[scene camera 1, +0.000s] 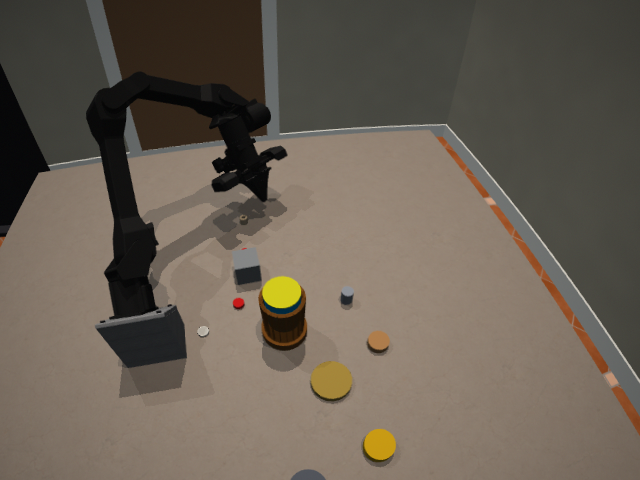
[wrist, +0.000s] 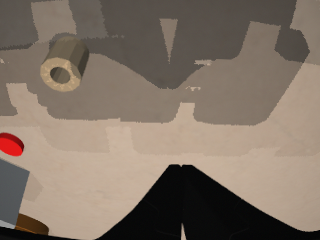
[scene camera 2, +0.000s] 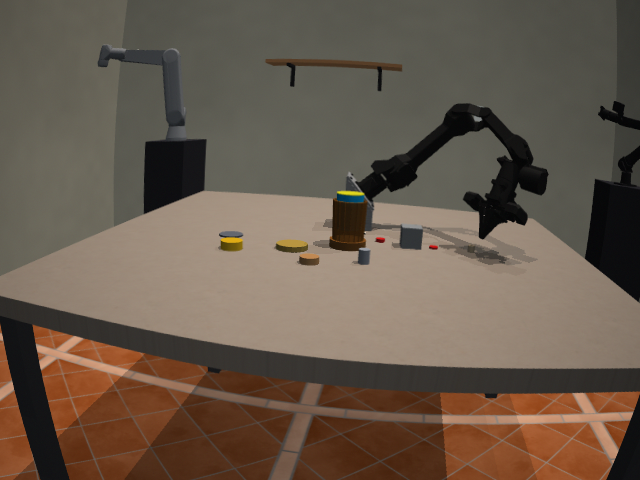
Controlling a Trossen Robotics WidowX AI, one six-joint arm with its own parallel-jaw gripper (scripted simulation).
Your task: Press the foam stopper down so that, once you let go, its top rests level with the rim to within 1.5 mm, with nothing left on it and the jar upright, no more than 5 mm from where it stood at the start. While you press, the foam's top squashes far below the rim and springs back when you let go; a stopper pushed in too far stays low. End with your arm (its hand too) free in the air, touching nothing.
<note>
In view: the gripper (scene camera 1: 264,201), a grey cube (scene camera 1: 246,263), an olive disc (scene camera 1: 331,381) and a foam stopper (scene camera 1: 281,295).
The gripper is seen too in the wrist view (wrist: 179,175) and in scene camera 2 (scene camera 2: 480,238). The wrist view misses the olive disc: it is out of frame.
</note>
